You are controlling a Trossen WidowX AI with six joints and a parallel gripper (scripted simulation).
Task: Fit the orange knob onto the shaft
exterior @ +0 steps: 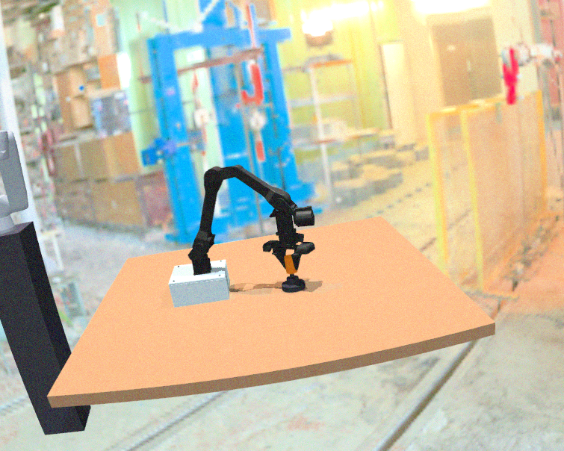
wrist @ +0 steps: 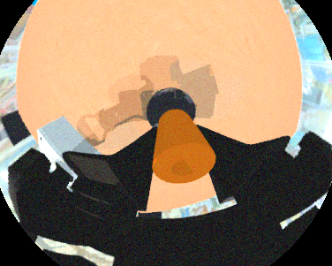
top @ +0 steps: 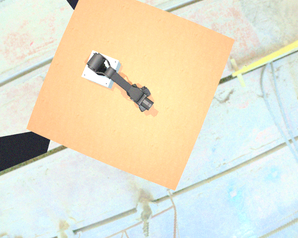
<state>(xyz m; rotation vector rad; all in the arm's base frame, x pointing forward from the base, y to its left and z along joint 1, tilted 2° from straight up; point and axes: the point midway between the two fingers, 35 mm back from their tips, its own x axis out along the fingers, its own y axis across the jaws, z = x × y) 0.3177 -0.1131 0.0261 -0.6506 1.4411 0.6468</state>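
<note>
My gripper tip is now 20 mm below the orange knob. Round my gripper tip: dark round pedestal (40 mm below).
</note>
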